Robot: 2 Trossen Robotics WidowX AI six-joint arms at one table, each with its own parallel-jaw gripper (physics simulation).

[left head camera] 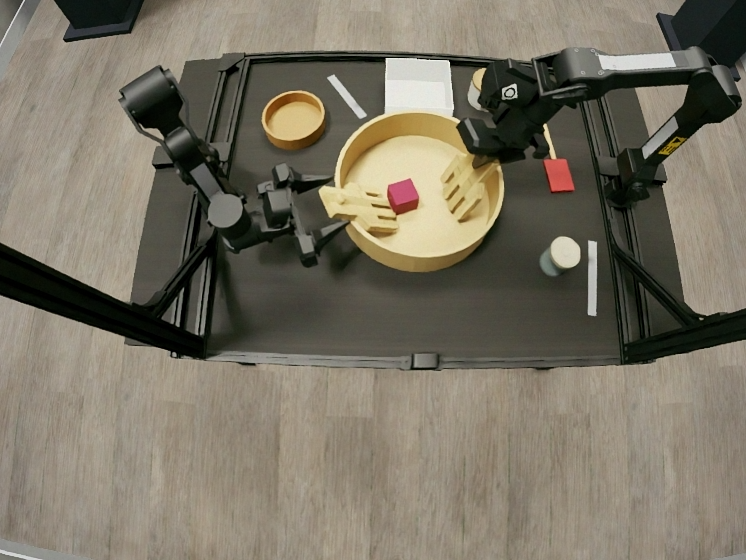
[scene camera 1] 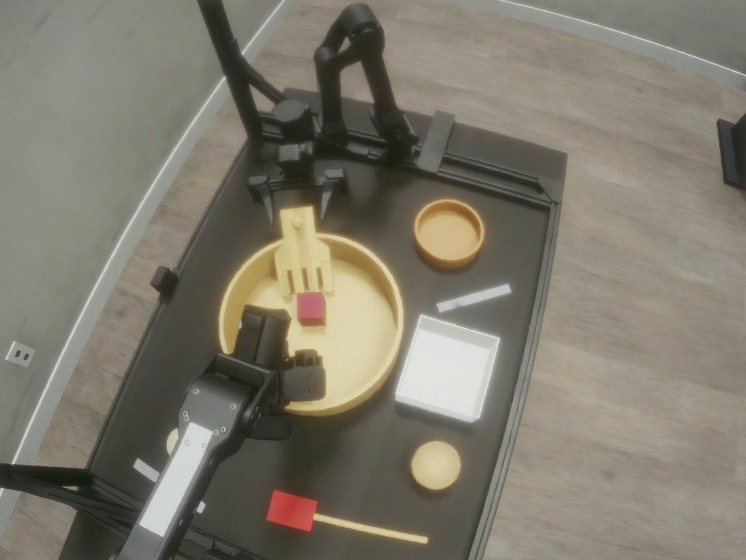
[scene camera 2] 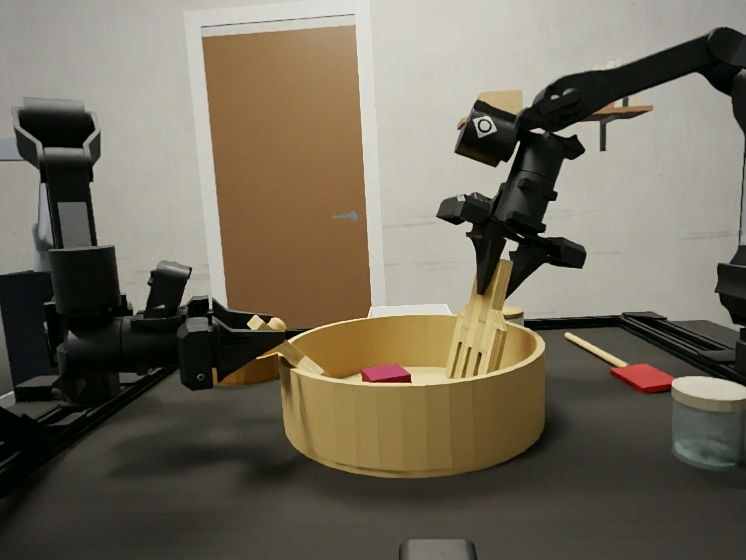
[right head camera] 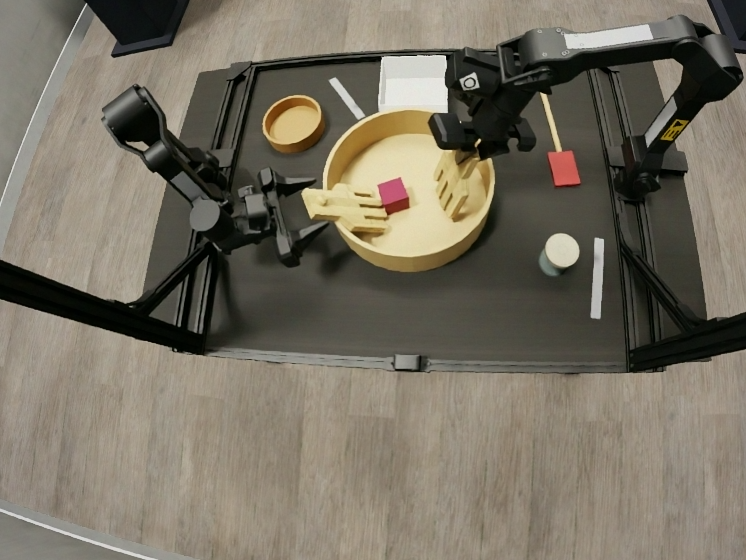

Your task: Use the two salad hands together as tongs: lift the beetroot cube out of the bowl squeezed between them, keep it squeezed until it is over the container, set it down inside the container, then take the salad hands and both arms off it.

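Places are measured from the left arm's base along level axes (x ahead, y left, z up), in millimetres.
Pixels of known places: left gripper, fingertip midpoint: (left head camera: 341, 199) (scene camera 1: 297, 223) (scene camera 2: 278, 327) (right head camera: 322, 200); right gripper, fingertip midpoint: (left head camera: 479, 167) (scene camera 2: 489, 298) (right head camera: 463, 162); left arm's base, origin of the base link: (scene camera 1: 399, 151) (scene camera 2: 91, 399); right arm's base, origin of the base link: (left head camera: 617, 194) (right head camera: 628, 187).
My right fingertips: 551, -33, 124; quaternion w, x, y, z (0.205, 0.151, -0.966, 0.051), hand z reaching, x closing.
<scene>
Ahead of a thing's pixels: the offset from my right fingertips to its top centre, as dx, dy, dz.
The beetroot cube @(-133, -12, -84) (left head camera: 403, 196) (right head camera: 393, 195) (scene camera 1: 310, 308) (scene camera 2: 385, 373) rests inside the large round bowl @(-102, +3, -50) (left head camera: 415, 263) (right head camera: 412, 262) (scene camera 2: 415, 427). One salad hand (left head camera: 378, 224) (right head camera: 367, 226) (scene camera 1: 303, 247) (scene camera 2: 304, 359) leans over the bowl's rim, tines inside beside the cube, handle sticking out. My left gripper (left head camera: 339, 201) (right head camera: 320, 202) (scene camera 1: 297, 220) is wide open around that handle end, not gripping it. My right gripper (scene camera 2: 494, 294) is shut on the other salad hand @(-8, -2, +51) (left head camera: 467, 183) (right head camera: 454, 180) (scene camera 2: 479, 337), which it holds steeply, tines down in the bowl, apart from the cube.
A white open box @(-97, +259, -67) (left head camera: 418, 84) (right head camera: 413, 90) (scene camera 1: 447, 373) stands behind the bowl in the head views. A small orange dish @(-376, +190, -103) (left head camera: 293, 123) (scene camera 1: 448, 235) stands nearby. A red spatula @(+215, +177, -131) (left head camera: 559, 175) (scene camera 1: 291, 510), a lidded jar @(+186, -132, -73) (left head camera: 564, 253) (scene camera 2: 708, 421) and another round-lidded jar @(+69, +286, -75) (scene camera 1: 435, 464) stand around.
</scene>
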